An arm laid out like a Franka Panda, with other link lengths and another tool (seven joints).
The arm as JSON. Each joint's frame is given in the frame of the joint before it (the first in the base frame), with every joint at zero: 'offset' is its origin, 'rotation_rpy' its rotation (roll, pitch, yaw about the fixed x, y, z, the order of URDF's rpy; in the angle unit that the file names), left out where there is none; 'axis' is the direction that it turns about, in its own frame. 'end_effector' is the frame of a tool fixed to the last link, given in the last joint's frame.
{
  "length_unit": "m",
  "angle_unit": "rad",
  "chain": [
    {
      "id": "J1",
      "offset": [
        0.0,
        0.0,
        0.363
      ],
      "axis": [
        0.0,
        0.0,
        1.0
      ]
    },
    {
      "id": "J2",
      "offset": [
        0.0,
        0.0,
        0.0
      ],
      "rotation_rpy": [
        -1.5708,
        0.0,
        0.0
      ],
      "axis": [
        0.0,
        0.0,
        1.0
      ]
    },
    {
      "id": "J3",
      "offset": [
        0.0,
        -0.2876,
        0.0
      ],
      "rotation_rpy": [
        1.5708,
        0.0,
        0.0
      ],
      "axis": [
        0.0,
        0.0,
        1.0
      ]
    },
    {
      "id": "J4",
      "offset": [
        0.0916,
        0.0,
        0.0
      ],
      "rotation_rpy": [
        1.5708,
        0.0,
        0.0
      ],
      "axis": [
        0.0,
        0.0,
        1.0
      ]
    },
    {
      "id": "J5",
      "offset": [
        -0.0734,
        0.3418,
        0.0
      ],
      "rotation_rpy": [
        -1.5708,
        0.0,
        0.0
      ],
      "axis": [
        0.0,
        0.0,
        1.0
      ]
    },
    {
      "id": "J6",
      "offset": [
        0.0,
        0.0,
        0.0
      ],
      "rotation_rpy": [
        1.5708,
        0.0,
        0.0
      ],
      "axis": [
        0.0,
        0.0,
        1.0
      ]
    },
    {
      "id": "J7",
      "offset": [
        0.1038,
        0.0,
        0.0
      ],
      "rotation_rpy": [
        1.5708,
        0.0,
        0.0
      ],
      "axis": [
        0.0,
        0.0,
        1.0
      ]
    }
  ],
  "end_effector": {
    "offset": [
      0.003,
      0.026,
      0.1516
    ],
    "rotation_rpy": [
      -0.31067,
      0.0,
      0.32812
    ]
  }
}
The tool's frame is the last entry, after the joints.
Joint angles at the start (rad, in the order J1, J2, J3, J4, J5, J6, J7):
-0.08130, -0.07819, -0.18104, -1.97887, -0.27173, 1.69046, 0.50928
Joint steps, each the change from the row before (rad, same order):
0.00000, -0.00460, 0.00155, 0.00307, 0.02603, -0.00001, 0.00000
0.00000, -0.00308, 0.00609, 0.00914, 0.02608, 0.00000, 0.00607
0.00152, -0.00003, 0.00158, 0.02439, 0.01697, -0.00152, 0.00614
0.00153, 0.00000, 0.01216, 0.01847, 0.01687, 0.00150, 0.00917
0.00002, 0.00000, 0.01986, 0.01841, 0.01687, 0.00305, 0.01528
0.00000, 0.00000, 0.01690, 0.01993, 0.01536, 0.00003, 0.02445
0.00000, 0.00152, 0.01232, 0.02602, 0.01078, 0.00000, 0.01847
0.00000, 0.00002, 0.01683, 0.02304, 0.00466, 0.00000, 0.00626
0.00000, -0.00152, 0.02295, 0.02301, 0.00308, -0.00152, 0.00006
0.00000, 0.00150, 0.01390, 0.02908, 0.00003, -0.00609, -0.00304
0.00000, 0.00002, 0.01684, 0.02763, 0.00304, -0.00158, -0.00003
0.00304, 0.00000, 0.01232, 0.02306, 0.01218, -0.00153, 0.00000
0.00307, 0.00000, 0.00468, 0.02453, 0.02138, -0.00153, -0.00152
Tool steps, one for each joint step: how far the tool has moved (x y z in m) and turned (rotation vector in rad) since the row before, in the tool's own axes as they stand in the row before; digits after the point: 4 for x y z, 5 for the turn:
-0.0029, -0.0009, -0.0033, 0.02316, -0.01443, -0.00109
-0.0035, -0.0021, -0.0064, 0.02608, -0.01078, 0.00297
0.0004, 0.0006, -0.0107, 0.02749, 0.00024, 0.01087
-0.0037, -0.0037, -0.0109, 0.02527, 0.00388, 0.00296
-0.0061, -0.0058, -0.0123, 0.02637, 0.00599, 0.00344
-0.0055, -0.0044, -0.0118, 0.02449, 0.00095, 0.01412
-0.0028, -0.0026, -0.0129, 0.02531, 0.00582, 0.01386
-0.0042, -0.0034, -0.0129, 0.02092, 0.01519, -0.00189
-0.0066, -0.0046, -0.0144, 0.02041, 0.02078, -0.01309
-0.0024, -0.0018, -0.0136, 0.01714, 0.01880, -0.00765
-0.0038, -0.0029, -0.0147, 0.02296, 0.01914, -0.00716
-0.0048, -0.0037, -0.0125, 0.02520, 0.00837, -0.00884
-0.0029, -0.0021, -0.0118, 0.03151, -0.00087, -0.00468

